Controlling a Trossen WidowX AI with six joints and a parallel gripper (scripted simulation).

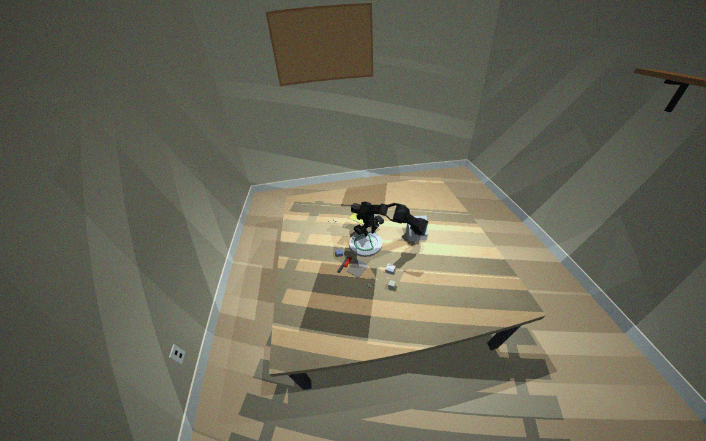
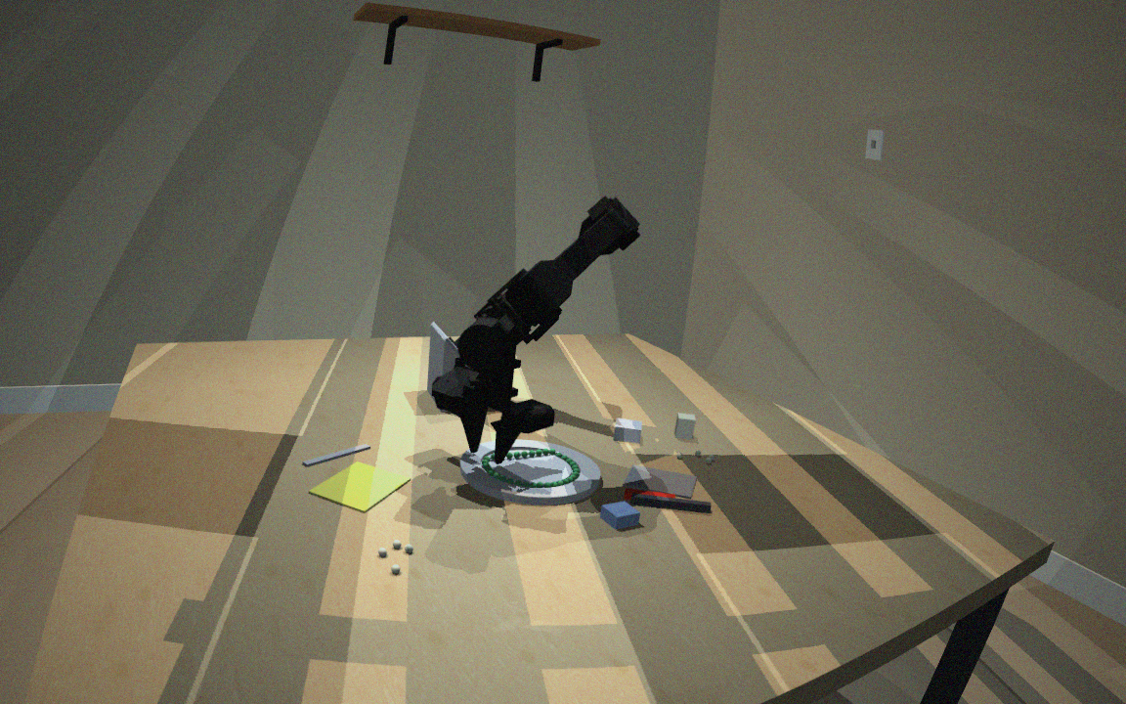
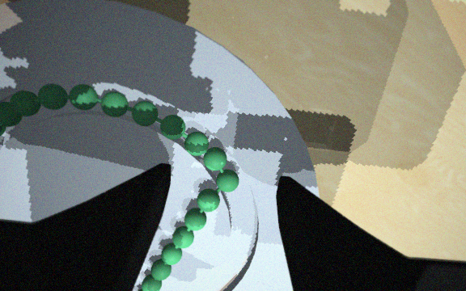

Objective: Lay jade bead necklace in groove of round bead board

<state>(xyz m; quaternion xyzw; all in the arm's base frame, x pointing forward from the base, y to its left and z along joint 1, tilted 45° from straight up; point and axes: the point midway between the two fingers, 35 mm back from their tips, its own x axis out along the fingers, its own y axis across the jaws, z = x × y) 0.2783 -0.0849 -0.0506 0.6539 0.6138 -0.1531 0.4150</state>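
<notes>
Right now my gripper tip is 50 mm to the right of the round grey bead board, 40 mm short of it and 10 mm above it. Round my gripper tip: grey rod (200 mm to the right, 90 mm behind, 10 mm below); yellow sheet (190 mm to the right, 10 mm below, 10 mm ahead); blue block (210 mm ahead, 80 mm to the left, 10 mm below).
</notes>
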